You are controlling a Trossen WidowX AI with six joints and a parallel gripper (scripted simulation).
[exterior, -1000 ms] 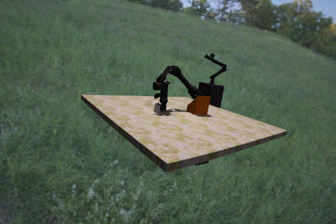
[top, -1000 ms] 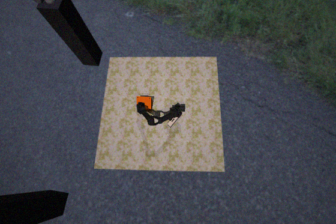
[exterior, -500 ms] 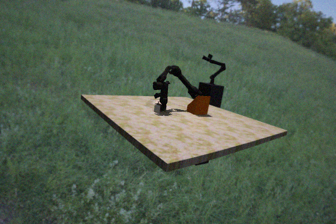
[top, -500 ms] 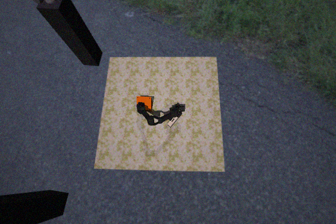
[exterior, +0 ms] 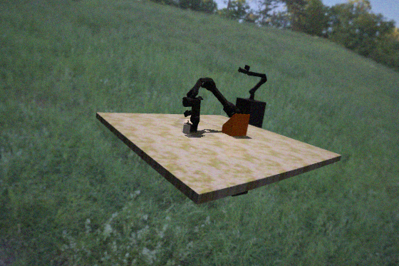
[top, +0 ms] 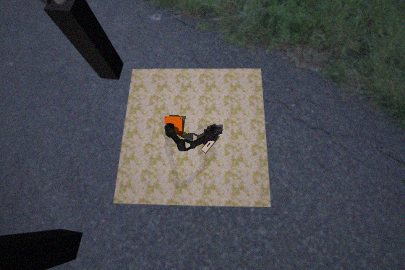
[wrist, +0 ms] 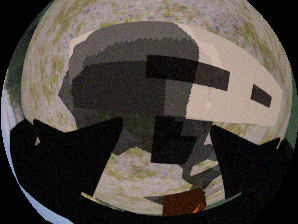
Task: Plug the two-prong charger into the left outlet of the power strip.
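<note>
The dark charger is 20 mm ahead of my gripper tip, 10 mm to the right of it and 10 mm above it.
</note>
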